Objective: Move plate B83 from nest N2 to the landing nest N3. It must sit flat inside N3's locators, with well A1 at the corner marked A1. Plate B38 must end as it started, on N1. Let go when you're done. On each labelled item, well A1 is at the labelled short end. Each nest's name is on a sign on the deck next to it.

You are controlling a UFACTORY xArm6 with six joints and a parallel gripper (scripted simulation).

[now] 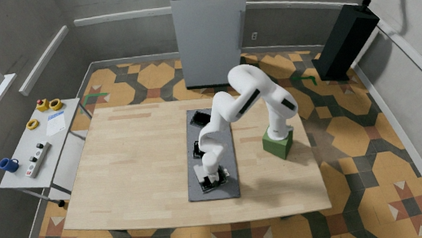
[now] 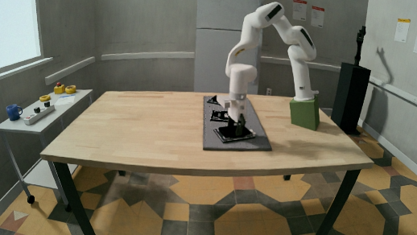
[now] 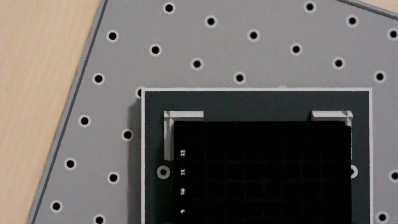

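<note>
My gripper is now 19 cm to the left of the black station, 3 cm short of it and 2 cm above it.
</note>
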